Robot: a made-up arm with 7 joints. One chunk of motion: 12 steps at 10 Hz.
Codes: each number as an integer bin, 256 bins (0 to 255) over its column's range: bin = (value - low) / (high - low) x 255, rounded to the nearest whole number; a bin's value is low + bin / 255 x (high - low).
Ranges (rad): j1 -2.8..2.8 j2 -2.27..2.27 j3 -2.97..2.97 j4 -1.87..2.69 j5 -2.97..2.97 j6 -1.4..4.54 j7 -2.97..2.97
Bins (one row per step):
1: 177 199 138 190 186 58 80
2: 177 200 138 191 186 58 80
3: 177 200 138 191 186 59 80
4: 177 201 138 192 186 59 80
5: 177 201 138 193 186 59 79
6: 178 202 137 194 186 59 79
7: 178 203 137 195 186 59 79
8: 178 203 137 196 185 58 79
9: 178 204 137 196 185 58 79
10: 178 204 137 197 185 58 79
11: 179 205 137 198 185 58 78
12: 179 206 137 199 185 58 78
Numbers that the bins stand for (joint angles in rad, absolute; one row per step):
1: 1.0871 1.2730 0.2446 1.5276 1.3627 -0.0489 -1.1065
2: 1.0871 1.2908 0.2446 1.5455 1.3627 -0.0489 -1.1065
3: 1.0871 1.2908 0.2446 1.5455 1.3627 -0.0256 -1.1065
4: 1.0871 1.3086 0.2446 1.5634 1.3627 -0.0256 -1.1065
5: 1.0871 1.3086 0.2446 1.5813 1.3627 -0.0256 -1.1298
6: 1.1090 1.3264 0.2213 1.5992 1.3627 -0.0256 -1.1298
7: 1.1090 1.3442 0.2213 1.6171 1.3627 -0.0256 -1.1298
8: 1.1090 1.3442 0.2213 1.6349 1.3394 -0.0489 -1.1298
9: 1.1090 1.3620 0.2213 1.6349 1.3394 -0.0489 -1.1298
10: 1.1090 1.3620 0.2213 1.6528 1.3394 -0.0489 -1.1298
11: 1.1310 1.3798 0.2213 1.6707 1.3394 -0.0489 -1.1531
12: 1.1310 1.3976 0.2213 1.6886 1.3394 -0.0489 -1.1531

